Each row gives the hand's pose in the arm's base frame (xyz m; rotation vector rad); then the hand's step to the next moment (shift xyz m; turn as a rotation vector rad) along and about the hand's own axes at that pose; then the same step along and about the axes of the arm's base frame.
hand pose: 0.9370 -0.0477 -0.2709 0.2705 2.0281 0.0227
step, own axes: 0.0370 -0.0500 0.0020 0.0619 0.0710 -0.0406
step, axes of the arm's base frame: -0.0233 -0.0415 -0.0401 -0.0498 0.0857 -0.0264
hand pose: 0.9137 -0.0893 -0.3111 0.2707 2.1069 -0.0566
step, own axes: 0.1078 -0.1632 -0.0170 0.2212 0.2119 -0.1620
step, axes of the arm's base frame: -0.1035 -0.1381 -0.0936 -0.2010 0.2681 -0.0882
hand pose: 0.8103 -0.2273 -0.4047 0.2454 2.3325 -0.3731
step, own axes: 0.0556 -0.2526 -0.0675 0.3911 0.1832 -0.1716
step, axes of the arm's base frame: -0.1548 -0.2108 0.0552 -0.3347 0.2556 -0.1966
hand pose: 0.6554 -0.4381 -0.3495 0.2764 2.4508 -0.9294
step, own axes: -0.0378 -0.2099 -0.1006 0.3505 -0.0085 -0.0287
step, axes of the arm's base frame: -0.0803 -0.0901 0.2026 -0.3133 0.0169 -0.1590
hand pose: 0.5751 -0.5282 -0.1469 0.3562 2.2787 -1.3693
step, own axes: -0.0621 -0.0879 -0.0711 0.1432 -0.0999 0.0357
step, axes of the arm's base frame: -0.0028 0.0219 0.1271 -0.1587 -0.0804 -0.0104
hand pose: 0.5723 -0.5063 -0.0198 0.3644 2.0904 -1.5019
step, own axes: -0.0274 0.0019 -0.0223 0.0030 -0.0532 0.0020
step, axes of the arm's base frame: 0.0175 0.0239 0.0193 -0.0289 -0.0204 0.0399
